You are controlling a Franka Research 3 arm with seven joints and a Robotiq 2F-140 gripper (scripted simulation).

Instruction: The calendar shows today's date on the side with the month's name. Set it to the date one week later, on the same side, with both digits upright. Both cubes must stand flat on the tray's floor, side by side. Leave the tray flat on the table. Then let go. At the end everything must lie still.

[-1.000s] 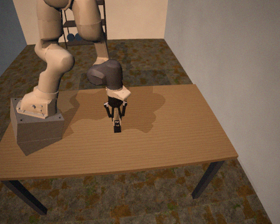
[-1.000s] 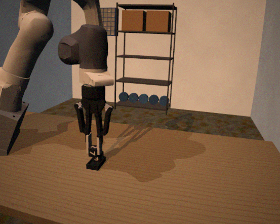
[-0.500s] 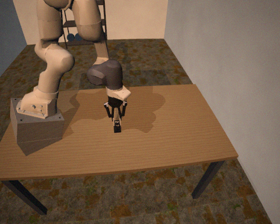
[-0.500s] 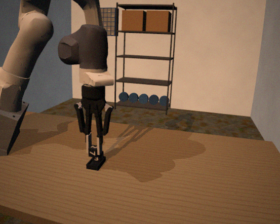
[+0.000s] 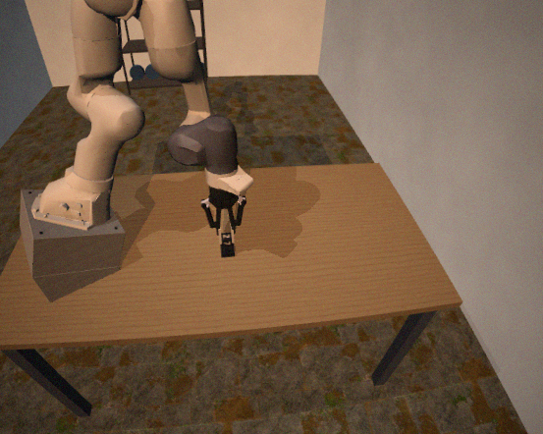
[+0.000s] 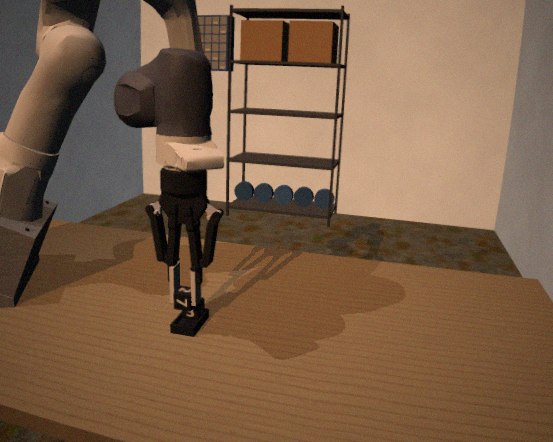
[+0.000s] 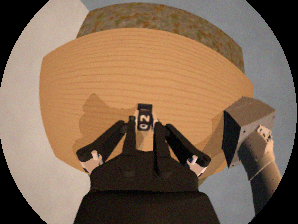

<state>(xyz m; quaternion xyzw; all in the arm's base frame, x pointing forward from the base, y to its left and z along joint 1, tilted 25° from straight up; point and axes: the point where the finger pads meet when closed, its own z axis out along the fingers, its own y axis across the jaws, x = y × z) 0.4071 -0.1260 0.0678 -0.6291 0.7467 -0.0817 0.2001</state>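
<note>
Right now my hand is 30 mm above the cube. From my hand the other things lie so: black calendar tray: 80 mm below, 20 mm to the left.
</note>
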